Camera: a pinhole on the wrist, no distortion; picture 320 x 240 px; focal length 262.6 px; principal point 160.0 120.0 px. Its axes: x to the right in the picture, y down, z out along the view. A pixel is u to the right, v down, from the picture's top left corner.
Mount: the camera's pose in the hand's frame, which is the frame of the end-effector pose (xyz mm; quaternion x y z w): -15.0 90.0 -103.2 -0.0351 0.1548 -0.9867 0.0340
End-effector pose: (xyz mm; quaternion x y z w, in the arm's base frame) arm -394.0 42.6 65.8 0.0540 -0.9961 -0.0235 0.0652
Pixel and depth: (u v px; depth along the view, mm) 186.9 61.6 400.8
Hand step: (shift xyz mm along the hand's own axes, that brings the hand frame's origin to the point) -28.9 50.0 307.3
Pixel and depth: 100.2 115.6 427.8
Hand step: 115.7 -25.3 299.5
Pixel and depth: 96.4 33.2 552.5
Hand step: 152.0 106.4 469.8
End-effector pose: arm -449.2 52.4 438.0 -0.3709 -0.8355 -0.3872 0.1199
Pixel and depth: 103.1 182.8 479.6
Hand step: 133.1 -156.2 310.8
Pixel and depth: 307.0 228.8 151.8
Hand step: -83.9 -22.4 26.6
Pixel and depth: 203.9 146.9 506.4
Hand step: -55.9 -119.4 366.7
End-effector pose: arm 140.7 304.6 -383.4 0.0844 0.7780 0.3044 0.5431
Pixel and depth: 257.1 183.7 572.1
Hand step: -172.1 -231.7 409.8
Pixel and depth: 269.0 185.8 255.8
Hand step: -96.7 -56.7 126.2
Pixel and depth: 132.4 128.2 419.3
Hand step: 63.1 -46.1 288.3
